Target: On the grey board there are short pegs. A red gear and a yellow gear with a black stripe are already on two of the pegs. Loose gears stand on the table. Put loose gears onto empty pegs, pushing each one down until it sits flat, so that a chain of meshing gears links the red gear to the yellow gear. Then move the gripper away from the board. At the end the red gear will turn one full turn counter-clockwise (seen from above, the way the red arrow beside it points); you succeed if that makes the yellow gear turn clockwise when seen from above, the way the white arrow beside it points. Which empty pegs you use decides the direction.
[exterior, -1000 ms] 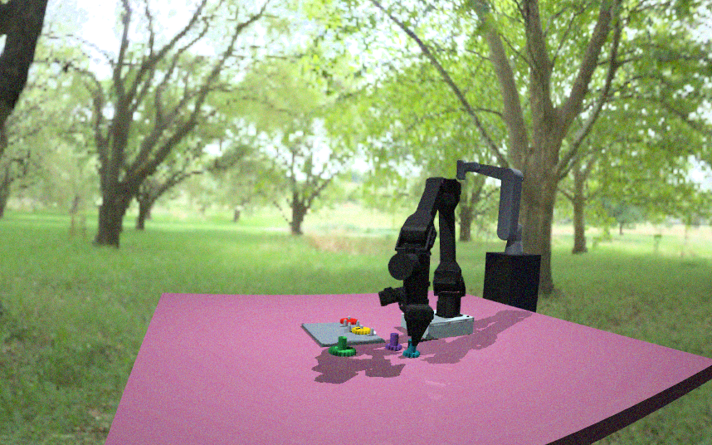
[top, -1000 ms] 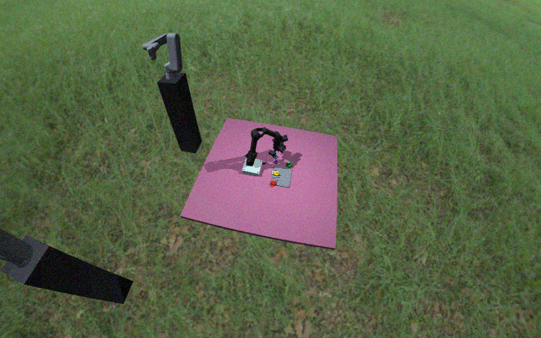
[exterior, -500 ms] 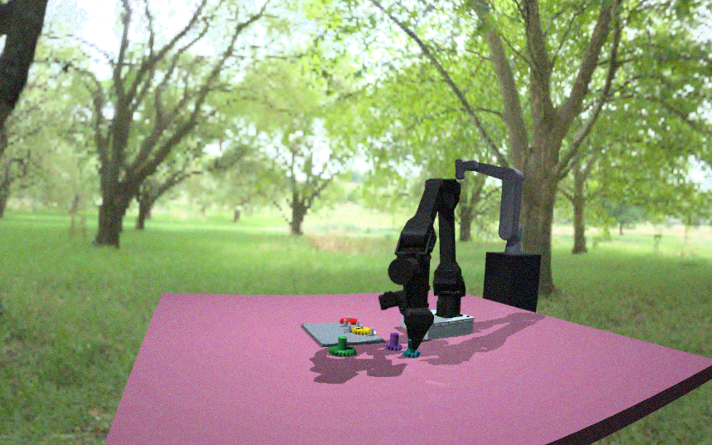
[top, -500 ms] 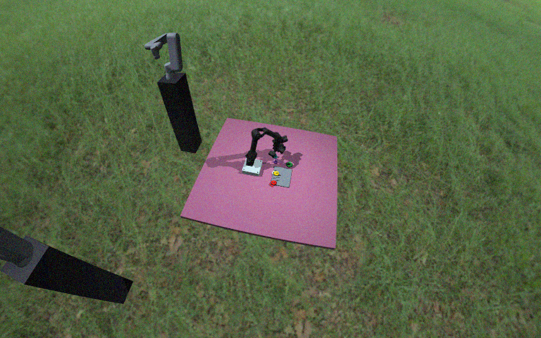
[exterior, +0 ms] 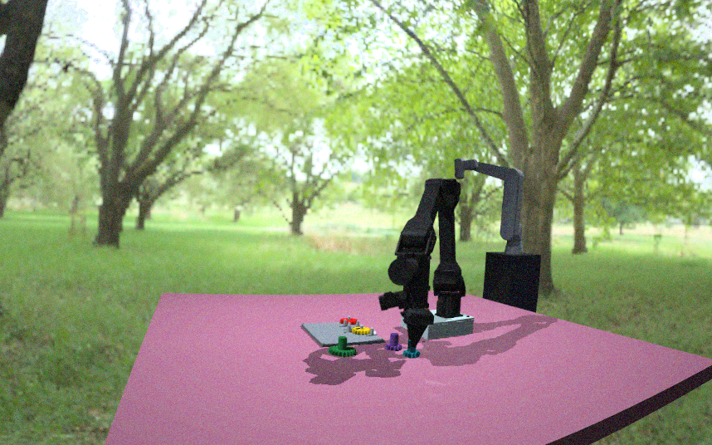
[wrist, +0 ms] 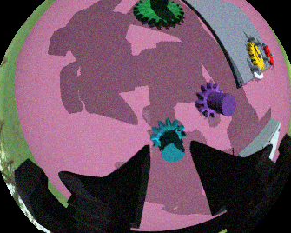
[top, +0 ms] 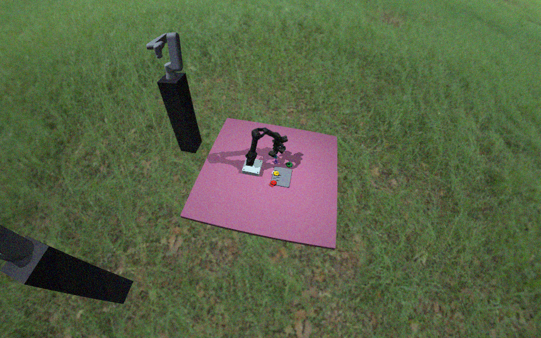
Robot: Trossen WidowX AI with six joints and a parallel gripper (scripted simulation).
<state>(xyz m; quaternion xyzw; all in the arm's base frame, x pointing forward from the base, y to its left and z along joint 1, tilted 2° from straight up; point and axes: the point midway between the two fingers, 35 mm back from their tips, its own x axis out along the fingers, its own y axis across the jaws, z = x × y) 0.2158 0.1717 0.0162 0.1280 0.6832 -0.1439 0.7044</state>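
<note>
Right now my gripper tip is 40 mm short of the red gear, 320 mm to the left of it and 10 mm above it. The rest, counted from my gripper tip: teal gear (10 mm below); then green gear (150 mm ahead, 70 mm to the right, 10 mm below); then purple gear (20 mm ahead, 70 mm to the right, 10 mm below).
</note>
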